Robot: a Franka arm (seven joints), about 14 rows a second.
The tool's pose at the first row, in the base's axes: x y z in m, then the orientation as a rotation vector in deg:
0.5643 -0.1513 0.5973 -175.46 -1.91 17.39
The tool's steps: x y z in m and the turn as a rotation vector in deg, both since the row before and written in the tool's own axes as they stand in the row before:
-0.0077 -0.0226 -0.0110 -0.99 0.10 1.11
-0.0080 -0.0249 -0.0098 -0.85 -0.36 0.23
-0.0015 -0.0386 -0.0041 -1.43 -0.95 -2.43
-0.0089 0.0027 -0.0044 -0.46 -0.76 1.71
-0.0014 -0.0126 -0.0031 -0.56 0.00 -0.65
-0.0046 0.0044 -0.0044 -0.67 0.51 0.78
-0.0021 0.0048 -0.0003 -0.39 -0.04 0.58
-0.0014 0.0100 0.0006 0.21 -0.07 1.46
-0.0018 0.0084 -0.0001 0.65 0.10 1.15
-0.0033 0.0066 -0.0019 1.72 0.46 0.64
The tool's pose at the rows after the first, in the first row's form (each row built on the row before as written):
0.5586 -0.1296 0.6111 -176.57 -0.36 17.38
0.5527 -0.1052 0.6234 -177.38 -0.15 18.02
0.5521 -0.0667 0.6289 -178.35 -4.18 19.55
0.5445 -0.0698 0.6351 178.66 1.61 -20.77
0.5436 -0.0572 0.6384 178.17 2.72 -20.71
0.5403 -0.0617 0.6438 177.53 1.63 -19.81
0.5384 -0.0665 0.6447 177.08 0.80 -19.81
0.5370 -0.0765 0.6447 177.11 -1.49 -19.89
0.5352 -0.0849 0.6455 177.62 -3.39 -19.75
0.5322 -0.0913 0.6482 -178.55 4.69 19.06

